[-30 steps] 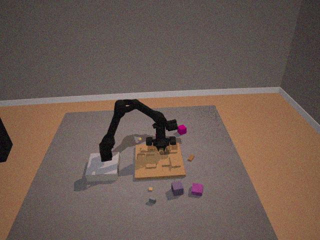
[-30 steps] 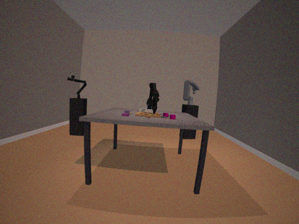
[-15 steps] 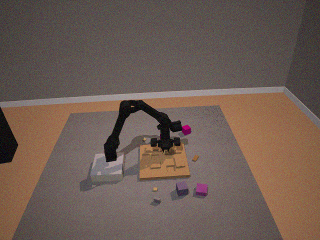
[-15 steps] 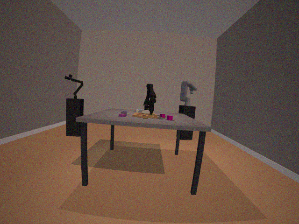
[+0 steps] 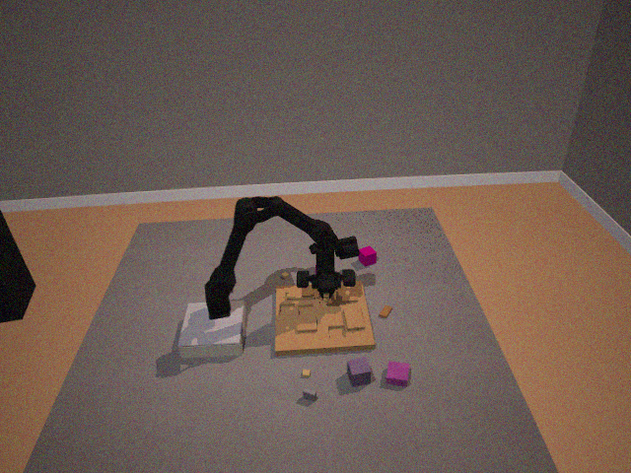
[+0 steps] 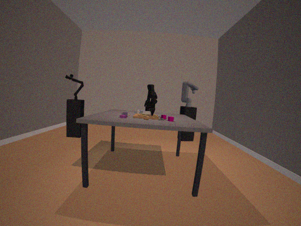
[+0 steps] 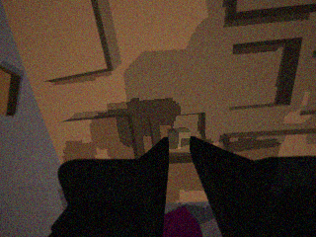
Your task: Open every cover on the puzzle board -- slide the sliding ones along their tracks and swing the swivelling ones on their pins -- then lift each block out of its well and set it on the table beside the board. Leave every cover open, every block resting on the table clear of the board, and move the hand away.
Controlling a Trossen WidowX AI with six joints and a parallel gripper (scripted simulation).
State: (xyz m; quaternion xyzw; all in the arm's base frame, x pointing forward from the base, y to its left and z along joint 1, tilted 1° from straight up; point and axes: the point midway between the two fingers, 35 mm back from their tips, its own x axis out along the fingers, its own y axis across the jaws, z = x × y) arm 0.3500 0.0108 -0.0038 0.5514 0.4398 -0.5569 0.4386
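Right now my gripper tip is 2 cm past the tan puzzle board and 5 cm to the left of it. Round my gripper tip: small tan piece 17 cm ahead, 10 cm to the right, 2 cm below; then small grey piece 14 cm behind, 36 cm to the right, 1 cm below; then purple block 1 cm ahead, 33 cm to the right.
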